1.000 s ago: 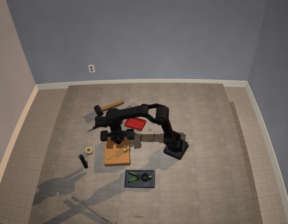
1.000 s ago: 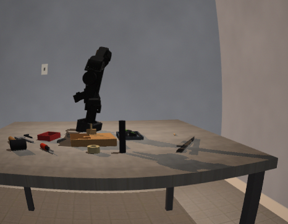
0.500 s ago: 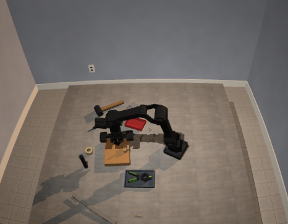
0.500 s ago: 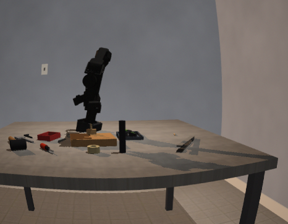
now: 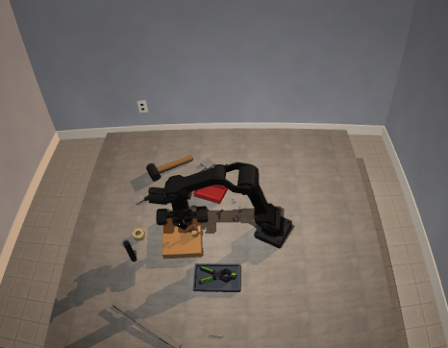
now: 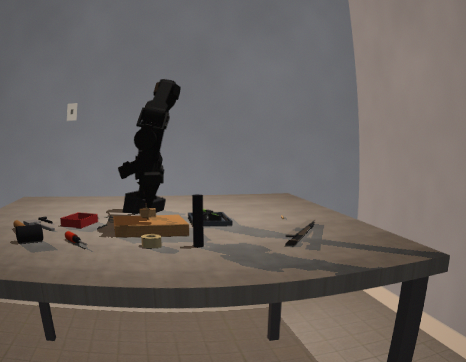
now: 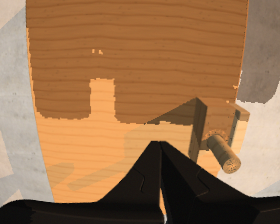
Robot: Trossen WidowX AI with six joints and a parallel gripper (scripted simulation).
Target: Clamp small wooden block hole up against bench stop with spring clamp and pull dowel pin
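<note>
The dowel pin lies 30 mm behind my hand, 10 mm to the right of it and 40 mm below it. Round my hand: wooden board (20 mm ahead, 80 mm below); bench stop (50 mm behind, 20 mm to the right, 50 mm below); small wooden block (40 mm behind, 10 mm to the right, 60 mm below).
</note>
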